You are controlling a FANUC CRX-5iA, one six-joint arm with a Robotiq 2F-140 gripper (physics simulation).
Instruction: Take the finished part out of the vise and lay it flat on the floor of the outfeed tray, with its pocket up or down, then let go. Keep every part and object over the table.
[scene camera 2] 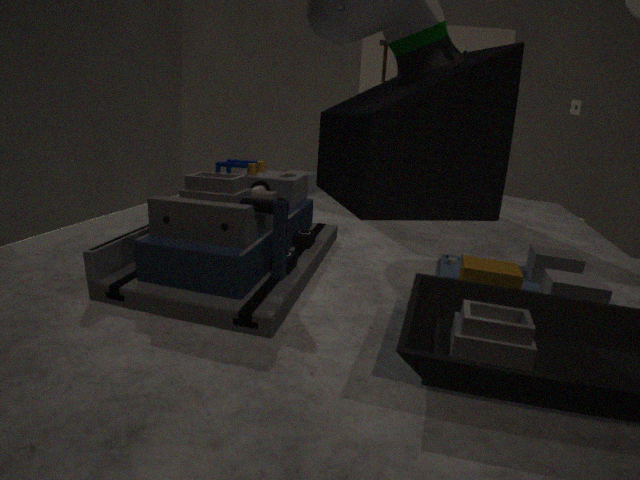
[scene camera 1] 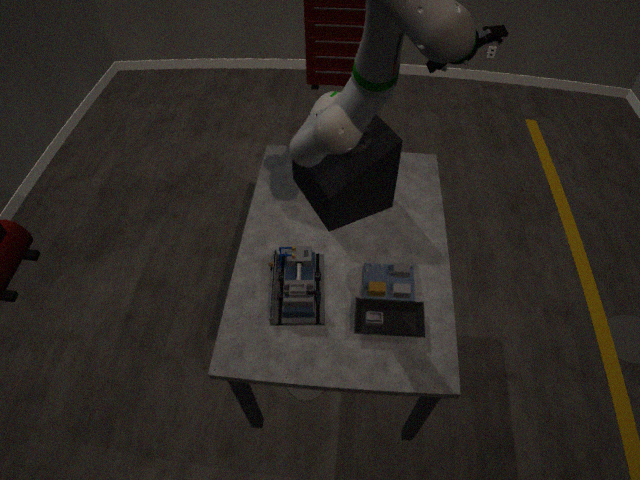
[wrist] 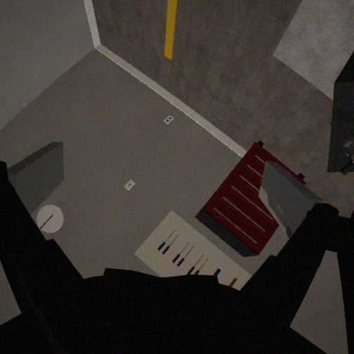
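Pixels of known places: arm's base, origin of the base link: (scene camera 2: 431, 71).
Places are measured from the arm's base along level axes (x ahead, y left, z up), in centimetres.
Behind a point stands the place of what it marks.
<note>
The finished part (scene camera 1: 298, 287) @(x 56.2, y -17.7, z -19.1 cm) (scene camera 2: 216, 183) @(x 58.5, y -17.0, z -18.3 cm), pale grey with a stepped outline, sits in the vise (scene camera 1: 299, 308) @(x 62.0, y -17.1, z -23.3 cm) (scene camera 2: 196, 263) @(x 63.4, y -16.2, z -24.5 cm) with its pocket up, its top above the grey jaws. The dark outfeed tray (scene camera 1: 404, 321) @(x 62.8, y 19.5, z -28.1 cm) (scene camera 2: 584, 390) @(x 69.6, y 13.6, z -25.8 cm) is to the right of the vise in both scene views. A similar pale part (scene camera 1: 374, 317) @(x 62.8, y 8.7, z -26.0 cm) (scene camera 2: 496, 330) @(x 64.5, y 8.6, z -25.2 cm) lies in its left portion, pocket up. My gripper (scene camera 1: 467, 49) @(x 35.6, y 26.9, z 57.7 cm) (wrist: 163, 169) is open and empty, far behind the vise and tray, partly hidden by the arm in scene camera 1's view. Vise and tray do not show in the wrist view.
A blue fixture (scene camera 1: 369, 274) @(x 43.0, y 7.3, z -28.5 cm) (scene camera 2: 448, 266) @(x 42.6, y 6.1, z -28.5 cm) behind the tray bears an orange block (scene camera 1: 376, 288) @(x 51.5, y 9.5, z -24.9 cm) (scene camera 2: 490, 272) @(x 52.6, y 9.5, z -25.0 cm) and grey blocks. The black pedestal (scene camera 1: 356, 180) @(x 16.5, y 1.1, z -5.8 cm) (scene camera 2: 423, 155) @(x 16.7, y 0.6, z -17.1 cm) stands farther back on the table. A red tool cabinet (scene camera 1: 334, 43) (wrist: 240, 197) stands beyond it.
</note>
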